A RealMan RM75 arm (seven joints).
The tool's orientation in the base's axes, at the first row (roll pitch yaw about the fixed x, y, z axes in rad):
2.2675, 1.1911, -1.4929
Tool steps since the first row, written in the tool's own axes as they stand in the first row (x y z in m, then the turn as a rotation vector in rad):
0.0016, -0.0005, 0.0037, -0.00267, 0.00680, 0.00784
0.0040, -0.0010, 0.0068, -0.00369, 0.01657, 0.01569
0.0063, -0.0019, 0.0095, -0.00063, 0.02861, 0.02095
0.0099, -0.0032, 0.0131, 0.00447, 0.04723, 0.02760
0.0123, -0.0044, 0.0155, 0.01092, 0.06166, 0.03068
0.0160, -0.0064, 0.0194, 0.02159, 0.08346, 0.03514
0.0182, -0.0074, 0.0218, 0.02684, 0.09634, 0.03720
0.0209, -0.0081, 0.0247, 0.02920, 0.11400, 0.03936
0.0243, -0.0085, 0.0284, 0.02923, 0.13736, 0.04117
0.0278, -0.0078, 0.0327, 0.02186, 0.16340, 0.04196
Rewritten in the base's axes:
-0.0027, 0.0018, -0.0025, -0.01041, 0.00001, 0.00255
-0.0048, 0.0029, -0.0056, -0.02251, -0.00285, 0.00441
-0.0064, 0.0042, -0.0087, -0.03373, -0.01032, 0.00374
-0.0085, 0.0058, -0.0132, -0.04985, -0.02280, 0.00271
-0.0096, 0.0071, -0.0164, -0.06060, -0.03451, 0.00009
-0.0115, 0.0093, -0.0213, -0.07664, -0.05263, -0.00469
-0.0128, 0.0106, -0.0242, -0.08569, -0.06326, -0.00639
-0.0147, 0.0116, -0.0276, -0.09769, -0.07640, -0.00408
-0.0174, 0.0127, -0.0317, -0.11281, -0.09320, 0.00211
-0.0212, 0.0131, -0.0358, -0.12888, -0.10985, 0.01617

